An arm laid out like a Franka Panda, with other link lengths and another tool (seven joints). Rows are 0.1 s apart.
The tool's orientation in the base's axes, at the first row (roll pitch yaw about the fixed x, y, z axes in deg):
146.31, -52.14, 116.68
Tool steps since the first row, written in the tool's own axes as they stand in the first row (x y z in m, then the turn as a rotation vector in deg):
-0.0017, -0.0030, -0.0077, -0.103, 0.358, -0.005
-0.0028, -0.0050, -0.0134, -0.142, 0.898, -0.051
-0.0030, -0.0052, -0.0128, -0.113, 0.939, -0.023
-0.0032, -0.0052, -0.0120, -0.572, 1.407, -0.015
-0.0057, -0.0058, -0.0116, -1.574, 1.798, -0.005
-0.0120, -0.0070, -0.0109, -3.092, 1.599, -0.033
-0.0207, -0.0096, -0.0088, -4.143, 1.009, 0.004
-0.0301, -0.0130, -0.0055, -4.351, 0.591, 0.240
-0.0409, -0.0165, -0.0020, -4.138, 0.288, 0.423
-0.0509, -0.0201, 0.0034, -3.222, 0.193, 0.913
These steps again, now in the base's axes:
-0.0039, -0.0073, 0.0016, 0.364, -0.067, 0.043
-0.0066, -0.0126, 0.0029, 0.873, -0.136, 0.220
-0.0066, -0.0123, 0.0024, 0.909, -0.098, 0.242
-0.0064, -0.0117, 0.0018, 1.477, -0.351, 0.035
-0.0062, -0.0127, -0.0006, 2.123, -0.899, -0.628
-0.0055, -0.0156, -0.0063, 2.349, -1.752, -1.880
-0.0051, -0.0185, -0.0151, 2.091, -2.287, -2.929
-0.0050, -0.0209, -0.0254, 1.803, -2.196, -3.357
-0.0046, -0.0238, -0.0369, 1.496, -1.921, -3.385
-0.0042, -0.0247, -0.0488, 1.253, -1.007, -2.944

